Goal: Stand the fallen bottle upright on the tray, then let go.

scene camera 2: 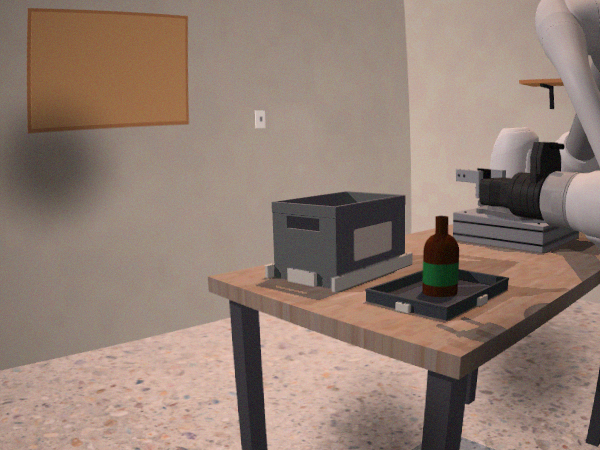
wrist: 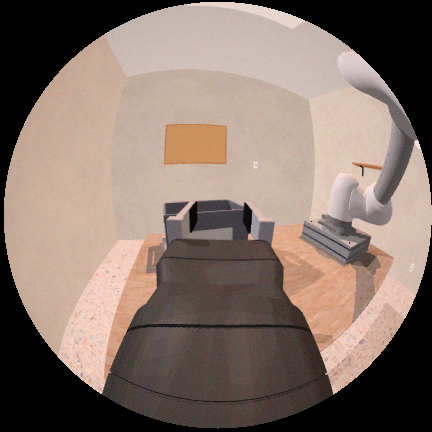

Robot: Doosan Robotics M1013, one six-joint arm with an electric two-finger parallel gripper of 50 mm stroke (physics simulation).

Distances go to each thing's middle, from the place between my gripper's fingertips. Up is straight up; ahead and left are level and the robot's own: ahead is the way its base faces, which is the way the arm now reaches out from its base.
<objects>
Now: hand 170 mm above the brown bottle (scene camera 2: 441, 251), 70 mm to the left of it and 10 mm past it.
</objects>
